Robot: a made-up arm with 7 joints. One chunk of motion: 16 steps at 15 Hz.
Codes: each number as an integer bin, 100 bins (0 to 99) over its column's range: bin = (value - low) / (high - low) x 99, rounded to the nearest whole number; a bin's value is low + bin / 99 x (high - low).
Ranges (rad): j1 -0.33..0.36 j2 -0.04..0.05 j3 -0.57..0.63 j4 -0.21..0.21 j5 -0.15..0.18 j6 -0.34..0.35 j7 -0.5..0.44
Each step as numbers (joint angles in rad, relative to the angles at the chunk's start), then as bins.
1 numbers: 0.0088 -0.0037 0.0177 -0.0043 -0.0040 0.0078 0.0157
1 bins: 49 40 48 48 44 50 54
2 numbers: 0.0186 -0.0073 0.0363 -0.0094 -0.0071 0.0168 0.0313
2 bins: 50 36 50 47 43 51 56
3 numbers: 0.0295 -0.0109 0.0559 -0.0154 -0.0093 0.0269 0.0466
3 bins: 52 32 52 46 42 53 58
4 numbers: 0.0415 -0.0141 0.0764 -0.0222 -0.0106 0.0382 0.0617
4 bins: 53 28 53 44 42 54 59
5 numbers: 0.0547 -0.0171 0.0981 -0.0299 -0.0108 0.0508 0.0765
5 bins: 55 25 55 42 42 56 61
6 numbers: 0.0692 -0.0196 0.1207 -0.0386 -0.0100 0.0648 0.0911
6 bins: 57 22 57 40 42 58 62
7 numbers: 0.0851 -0.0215 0.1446 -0.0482 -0.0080 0.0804 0.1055
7 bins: 60 20 59 38 43 60 64
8 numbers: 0.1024 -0.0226 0.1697 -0.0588 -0.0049 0.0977 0.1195
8 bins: 62 19 61 36 44 63 65
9 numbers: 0.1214 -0.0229 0.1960 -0.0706 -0.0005 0.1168 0.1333
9 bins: 65 19 63 33 45 66 67
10 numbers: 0.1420 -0.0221 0.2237 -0.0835 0.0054 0.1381 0.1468
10 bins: 68 20 65 30 47 69 68
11 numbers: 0.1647 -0.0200 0.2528 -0.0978 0.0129 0.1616 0.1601
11 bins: 71 22 68 26 49 72 70
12 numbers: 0.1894 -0.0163 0.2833 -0.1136 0.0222 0.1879 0.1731
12 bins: 75 26 70 23 52 76 71
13 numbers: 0.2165 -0.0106 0.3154 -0.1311 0.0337 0.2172 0.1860
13 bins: 78 32 73 19 55 80 72
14 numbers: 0.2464 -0.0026 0.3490 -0.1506 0.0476 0.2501 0.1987
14 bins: 83 41 76 14 59 85 74
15 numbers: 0.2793 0.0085 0.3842 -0.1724 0.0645 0.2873 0.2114
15 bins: 87 53 79 9 64 90 75
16 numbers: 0.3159 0.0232 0.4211 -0.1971 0.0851 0.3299 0.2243
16 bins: 93 70 82 3 71 96 76
